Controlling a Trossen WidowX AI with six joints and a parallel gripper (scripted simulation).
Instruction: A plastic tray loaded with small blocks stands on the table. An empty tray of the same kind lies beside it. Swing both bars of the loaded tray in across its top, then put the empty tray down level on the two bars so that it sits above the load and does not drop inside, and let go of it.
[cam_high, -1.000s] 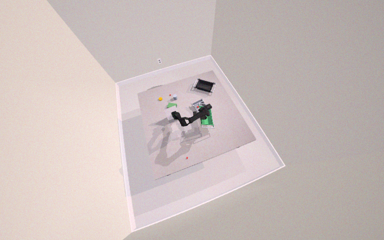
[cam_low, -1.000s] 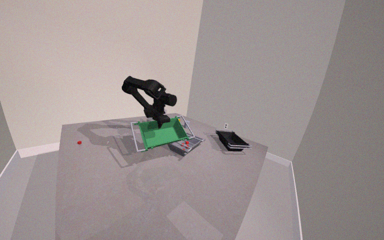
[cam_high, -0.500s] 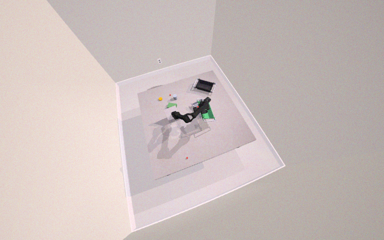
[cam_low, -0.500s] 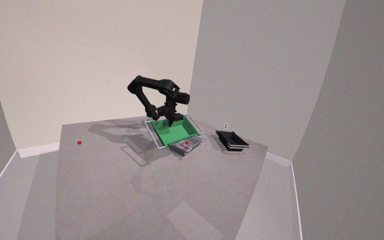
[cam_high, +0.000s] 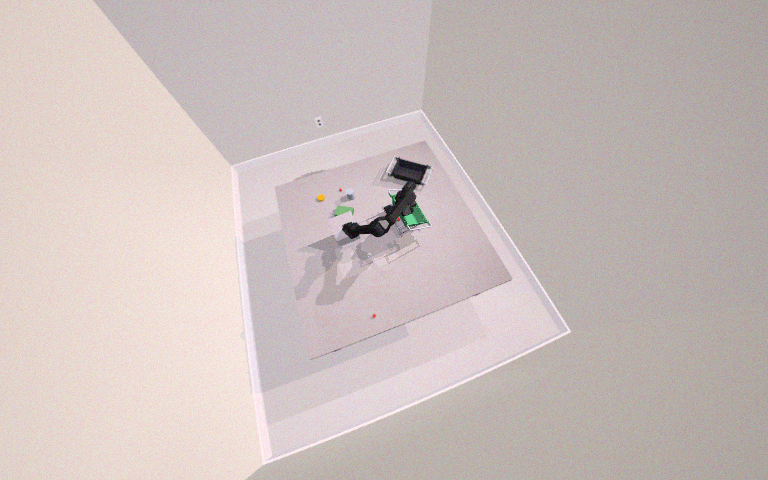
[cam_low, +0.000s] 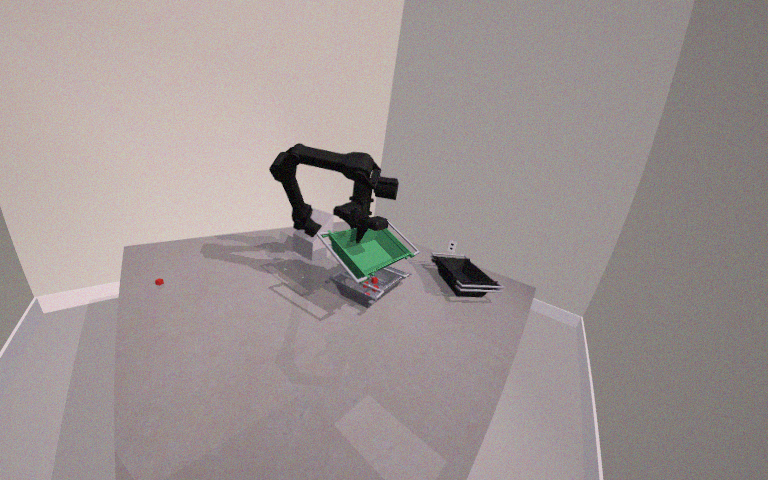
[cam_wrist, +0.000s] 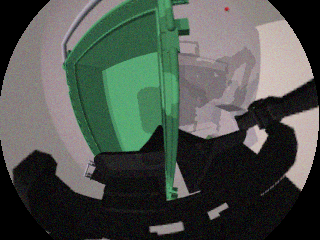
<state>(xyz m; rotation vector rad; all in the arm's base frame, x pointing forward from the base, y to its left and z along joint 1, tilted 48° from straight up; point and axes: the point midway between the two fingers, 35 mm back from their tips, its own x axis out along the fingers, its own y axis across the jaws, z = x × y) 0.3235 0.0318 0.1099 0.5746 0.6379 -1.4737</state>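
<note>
Right now my gripper tip is 70 mm short of the green tray and 10 mm below it. From my gripper tip the other things lie so: green block 310 mm behind, 250 mm to the left, 150 mm below; then grey cylinder 370 mm to the left, 230 mm behind, 140 mm below; then red block 490 mm to the right, 370 mm behind, 170 mm below.
</note>
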